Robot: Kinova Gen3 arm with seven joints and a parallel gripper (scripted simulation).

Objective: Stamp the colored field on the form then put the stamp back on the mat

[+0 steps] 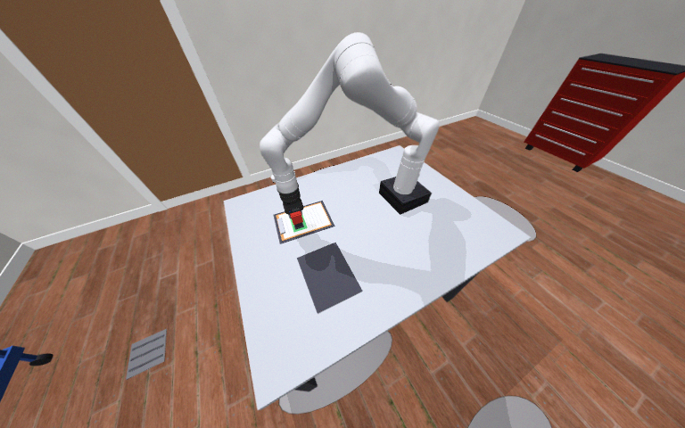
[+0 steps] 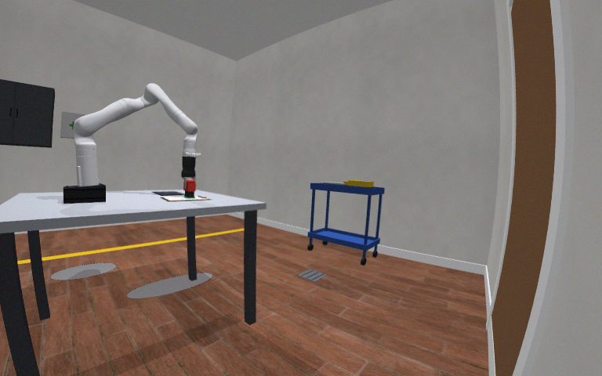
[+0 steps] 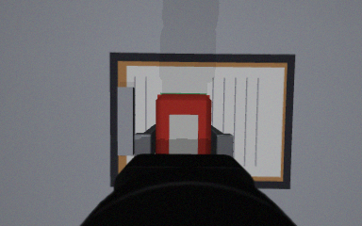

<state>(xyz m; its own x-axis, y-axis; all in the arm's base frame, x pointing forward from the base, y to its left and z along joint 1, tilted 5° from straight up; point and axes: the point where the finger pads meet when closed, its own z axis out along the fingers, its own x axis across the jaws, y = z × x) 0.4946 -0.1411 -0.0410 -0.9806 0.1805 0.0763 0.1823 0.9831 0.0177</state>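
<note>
The red stamp is 2 cm below my hand. Also, from my hand: dark mat: 29 cm to the left, 7 cm below, 1 cm ahead; then form: 7 cm below, 1 cm to the right, 1 cm behind.
</note>
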